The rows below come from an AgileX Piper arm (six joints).
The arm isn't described. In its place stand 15 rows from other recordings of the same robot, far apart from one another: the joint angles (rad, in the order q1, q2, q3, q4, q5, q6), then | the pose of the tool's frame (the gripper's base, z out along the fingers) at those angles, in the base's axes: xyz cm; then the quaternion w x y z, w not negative.
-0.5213, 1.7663, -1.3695, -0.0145, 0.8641, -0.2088 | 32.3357, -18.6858, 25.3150, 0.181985, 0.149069, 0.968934, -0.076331
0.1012, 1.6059, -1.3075, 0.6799, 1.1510, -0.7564 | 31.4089, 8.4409, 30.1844, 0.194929, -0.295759, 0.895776, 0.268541
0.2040, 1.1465, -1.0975, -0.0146, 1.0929, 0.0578 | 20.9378, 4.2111, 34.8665, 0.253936, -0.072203, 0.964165, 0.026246
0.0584, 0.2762, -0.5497, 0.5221, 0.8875, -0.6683 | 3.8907, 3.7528, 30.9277, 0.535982, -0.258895, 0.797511, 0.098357
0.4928, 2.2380, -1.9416, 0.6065, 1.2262, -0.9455 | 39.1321, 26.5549, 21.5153, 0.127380, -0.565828, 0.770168, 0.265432
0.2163, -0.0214, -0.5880, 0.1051, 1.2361, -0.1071 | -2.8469, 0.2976, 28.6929, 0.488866, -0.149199, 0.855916, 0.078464
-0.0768, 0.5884, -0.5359, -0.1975, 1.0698, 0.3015 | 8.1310, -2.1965, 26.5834, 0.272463, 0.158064, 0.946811, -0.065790
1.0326, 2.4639, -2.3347, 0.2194, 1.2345, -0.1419 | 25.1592, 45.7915, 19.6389, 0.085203, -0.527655, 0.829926, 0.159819
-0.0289, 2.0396, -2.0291, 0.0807, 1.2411, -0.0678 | 44.6338, -0.5959, 31.5311, 0.203339, -0.013945, 0.978542, 0.030224
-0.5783, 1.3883, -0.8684, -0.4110, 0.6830, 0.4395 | 20.9859, -16.4385, 24.5138, 0.209137, 0.355379, 0.893844, -0.176099
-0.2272, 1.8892, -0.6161, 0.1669, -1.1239, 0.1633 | 31.7838, -8.7474, 14.8902, 0.681158, 0.217132, 0.697269, -0.051889
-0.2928, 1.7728, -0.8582, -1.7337, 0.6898, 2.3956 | 30.4059, -15.1347, 17.6877, 0.443270, 0.501323, 0.705465, -0.233466
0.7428, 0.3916, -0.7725, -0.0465, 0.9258, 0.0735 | 3.8503, 3.0766, 35.9092, 0.493927, -0.280736, 0.801089, 0.188361
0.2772, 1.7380, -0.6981, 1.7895, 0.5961, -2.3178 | 27.5834, 13.0333, 14.8471, 0.382868, -0.429536, 0.785759, 0.226924
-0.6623, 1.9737, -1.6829, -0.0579, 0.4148, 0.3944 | 36.9665, -29.0955, 28.5783, 0.451102, 0.432121, 0.776406, -0.083504
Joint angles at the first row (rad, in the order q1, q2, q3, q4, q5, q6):
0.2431, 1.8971, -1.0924, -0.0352, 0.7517, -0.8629
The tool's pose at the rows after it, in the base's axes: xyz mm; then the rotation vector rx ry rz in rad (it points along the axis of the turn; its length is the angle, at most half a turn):
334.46 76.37 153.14 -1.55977 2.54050 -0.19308
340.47 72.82 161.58 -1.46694 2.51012 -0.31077
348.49 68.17 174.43 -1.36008 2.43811 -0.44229
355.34 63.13 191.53 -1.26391 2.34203 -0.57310
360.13 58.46 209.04 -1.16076 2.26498 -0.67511
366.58 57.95 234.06 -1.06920 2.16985 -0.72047
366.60 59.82 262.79 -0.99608 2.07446 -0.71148
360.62 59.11 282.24 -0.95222 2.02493 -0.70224
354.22 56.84 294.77 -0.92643 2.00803 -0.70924
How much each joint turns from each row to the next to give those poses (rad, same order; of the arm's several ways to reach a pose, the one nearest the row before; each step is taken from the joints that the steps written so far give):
0.0016, -0.0380, 0.0000, -0.0820, -0.0434, 0.0884
0.0029, -0.0188, 0.0000, -0.1170, -0.0552, 0.1323
0.0000, -0.0255, 0.0000, -0.1635, -0.0731, 0.1673
0.0000, -0.0324, 0.0000, -0.2098, -0.0584, 0.1968
0.0000, -0.0296, -0.0049, -0.2037, -0.0225, 0.2055
0.0000, -0.0316, -0.0336, -0.1237, -0.0214, 0.1269
0.0015, -0.0500, -0.0274, -0.0439, -0.0340, 0.0560
0.0000, -0.0483, -0.0040, -0.0045, -0.0128, 0.0145
0.0001, -0.0365, 0.0000, 0.0090, 0.0119, -0.0071

